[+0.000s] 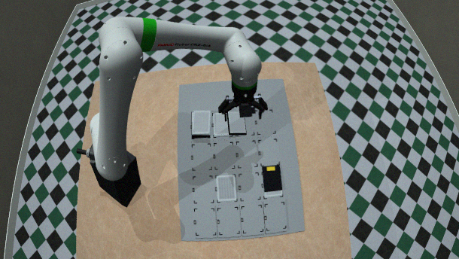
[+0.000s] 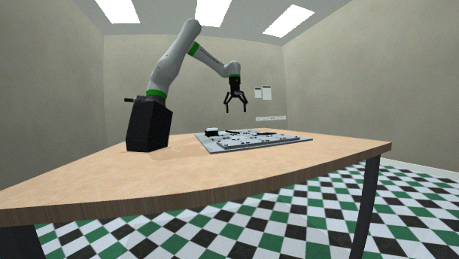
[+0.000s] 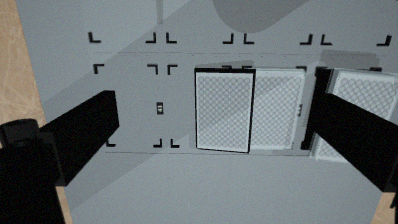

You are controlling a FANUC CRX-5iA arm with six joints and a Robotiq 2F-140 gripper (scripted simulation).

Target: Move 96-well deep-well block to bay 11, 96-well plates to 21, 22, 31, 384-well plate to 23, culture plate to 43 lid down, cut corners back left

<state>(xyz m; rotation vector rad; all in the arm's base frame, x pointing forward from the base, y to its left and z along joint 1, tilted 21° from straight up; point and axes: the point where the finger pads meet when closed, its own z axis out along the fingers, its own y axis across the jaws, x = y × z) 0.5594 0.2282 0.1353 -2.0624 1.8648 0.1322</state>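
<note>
Right now the black plate lid is 15 cm ahead of my hand, 22 cm to the right of it and 17 cm below it. Also, from my hand: bay label 32: 2 cm behind, 11 cm to the right, 18 cm below; deep-well block: 21 cm behind, 3 cm to the left, 16 cm below; bay label reading 33: 27 cm to the right, 18 cm below.
</note>
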